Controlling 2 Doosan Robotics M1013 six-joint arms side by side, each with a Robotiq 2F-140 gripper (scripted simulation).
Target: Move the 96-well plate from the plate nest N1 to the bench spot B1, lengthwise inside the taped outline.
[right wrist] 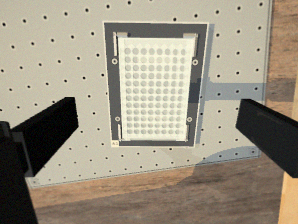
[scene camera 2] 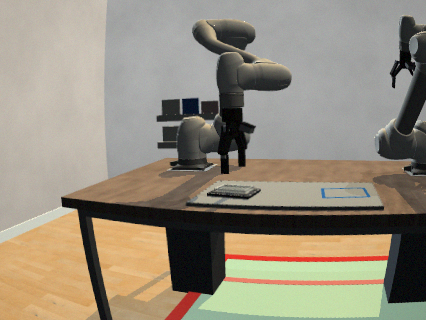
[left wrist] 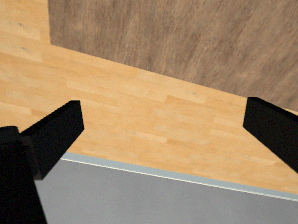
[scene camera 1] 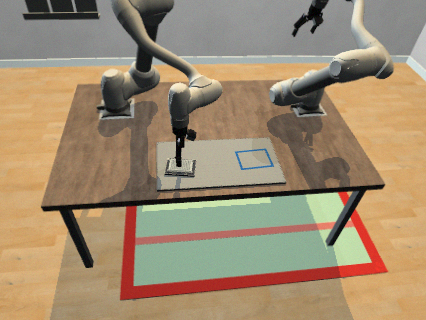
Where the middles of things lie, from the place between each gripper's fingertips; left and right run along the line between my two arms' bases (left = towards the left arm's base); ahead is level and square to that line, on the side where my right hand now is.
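Dark plate nest (right wrist: 135,30): 90 mm below my right hand. My right gripper (scene camera 2: 233,169): 80 mm above the white 96-well plate (right wrist: 155,73).
Dark plate nest: 820 mm to the right of my left hand, 760 mm ahead of it, 440 mm below it. My left hand: 820 mm to the left of the white 96-well plate, 760 mm short of it, 430 mm above it.
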